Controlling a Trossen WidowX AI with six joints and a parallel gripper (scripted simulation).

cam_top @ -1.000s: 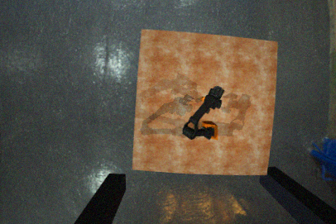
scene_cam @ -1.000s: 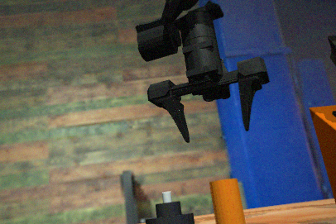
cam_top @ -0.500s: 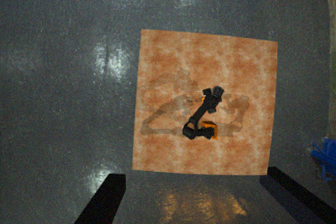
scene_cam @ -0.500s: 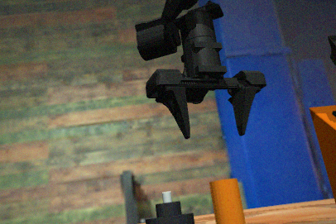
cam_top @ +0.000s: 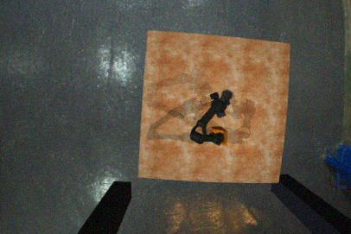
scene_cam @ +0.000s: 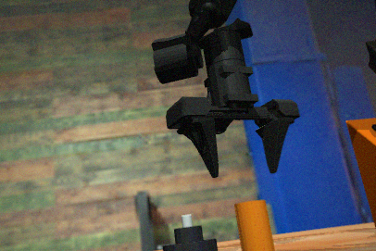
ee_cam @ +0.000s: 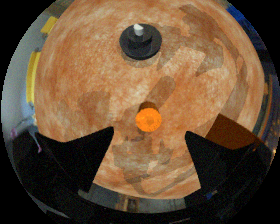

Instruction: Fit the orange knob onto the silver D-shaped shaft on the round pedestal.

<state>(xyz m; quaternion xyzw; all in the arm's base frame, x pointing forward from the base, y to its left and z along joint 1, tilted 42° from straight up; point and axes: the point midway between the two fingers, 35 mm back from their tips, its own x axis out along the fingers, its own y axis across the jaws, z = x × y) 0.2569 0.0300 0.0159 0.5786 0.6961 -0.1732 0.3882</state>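
Right now my gripper tip is 50 mm above the orange knob. From my gripper tip the other things lie so: dark round pedestal: 130 mm to the right, 70 mm ahead, 60 mm below.
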